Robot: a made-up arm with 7 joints. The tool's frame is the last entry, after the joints. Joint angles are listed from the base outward. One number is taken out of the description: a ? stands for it. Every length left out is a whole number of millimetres.
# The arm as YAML. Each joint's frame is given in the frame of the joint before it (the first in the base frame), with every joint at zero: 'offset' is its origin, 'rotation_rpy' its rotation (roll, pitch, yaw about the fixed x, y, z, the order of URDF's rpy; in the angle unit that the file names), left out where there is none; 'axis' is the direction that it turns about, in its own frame. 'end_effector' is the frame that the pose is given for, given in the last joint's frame.
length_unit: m
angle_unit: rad
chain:
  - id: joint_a
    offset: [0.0, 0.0, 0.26]
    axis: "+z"
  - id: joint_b
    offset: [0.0, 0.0, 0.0]
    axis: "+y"
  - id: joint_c
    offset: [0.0, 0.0, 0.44]
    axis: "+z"
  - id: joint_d
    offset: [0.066, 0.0, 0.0]
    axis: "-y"
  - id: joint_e
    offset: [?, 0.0, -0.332]
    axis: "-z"
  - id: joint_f
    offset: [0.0, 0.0, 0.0]
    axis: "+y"
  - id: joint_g
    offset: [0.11, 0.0, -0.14]
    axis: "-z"
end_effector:
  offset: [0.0, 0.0, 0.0]
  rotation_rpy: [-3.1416, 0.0, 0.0]
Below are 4 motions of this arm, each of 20 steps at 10 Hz.
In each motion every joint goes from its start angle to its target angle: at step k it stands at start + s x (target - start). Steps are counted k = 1, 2, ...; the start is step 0. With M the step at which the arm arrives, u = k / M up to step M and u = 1 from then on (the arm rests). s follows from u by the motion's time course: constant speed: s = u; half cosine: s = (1 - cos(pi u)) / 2; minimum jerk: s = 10 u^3 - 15 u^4 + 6 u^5.
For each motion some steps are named. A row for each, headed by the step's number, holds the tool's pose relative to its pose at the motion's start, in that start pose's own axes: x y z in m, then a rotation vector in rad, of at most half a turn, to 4 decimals.
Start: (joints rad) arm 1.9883 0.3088 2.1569 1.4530 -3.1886 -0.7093 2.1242
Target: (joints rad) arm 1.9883 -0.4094 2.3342 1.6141 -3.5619 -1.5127 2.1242
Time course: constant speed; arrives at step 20
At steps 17, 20:
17: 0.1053 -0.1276 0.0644 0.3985 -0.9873 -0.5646
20: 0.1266 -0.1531 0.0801 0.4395 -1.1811 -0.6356

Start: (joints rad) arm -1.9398 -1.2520 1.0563 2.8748 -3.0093 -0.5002 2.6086
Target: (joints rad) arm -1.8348 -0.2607 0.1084 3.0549 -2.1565 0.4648 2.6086
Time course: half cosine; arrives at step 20
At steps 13, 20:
13: -0.4219 0.4456 -0.0613 -0.9182 0.1411 0.2128
20: -0.6036 0.5205 -0.1697 -1.2165 0.1415 0.1471

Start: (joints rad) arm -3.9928 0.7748 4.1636 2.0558 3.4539 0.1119 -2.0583
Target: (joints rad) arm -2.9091 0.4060 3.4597 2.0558 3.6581 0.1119 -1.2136
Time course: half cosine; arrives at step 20
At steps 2, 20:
2: 0.0116 -0.0071 -0.0024 0.0086 0.0103 0.0415
20: 0.3131 0.0438 -0.0426 0.1510 0.1761 1.7229

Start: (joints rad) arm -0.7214 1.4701 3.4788 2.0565 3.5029 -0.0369 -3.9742
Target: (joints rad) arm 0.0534 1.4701 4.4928 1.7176 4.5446 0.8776 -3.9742
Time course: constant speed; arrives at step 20
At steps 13, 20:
13: 0.1952 0.1221 -0.1201 -0.0962 0.2610 1.3670
20: 0.2371 0.2360 -0.2626 -0.0587 0.1083 1.9481

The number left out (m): 0.075
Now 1 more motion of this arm.
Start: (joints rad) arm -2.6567 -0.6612 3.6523 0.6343 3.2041 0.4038 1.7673
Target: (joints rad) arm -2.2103 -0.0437 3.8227 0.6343 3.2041 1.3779 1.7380
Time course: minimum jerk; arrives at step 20
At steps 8, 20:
8: 0.1044 0.0535 -0.0180 -0.4101 0.1900 -0.2243
20: 0.3670 0.0432 -0.2023 -1.2080 0.8627 -0.5401

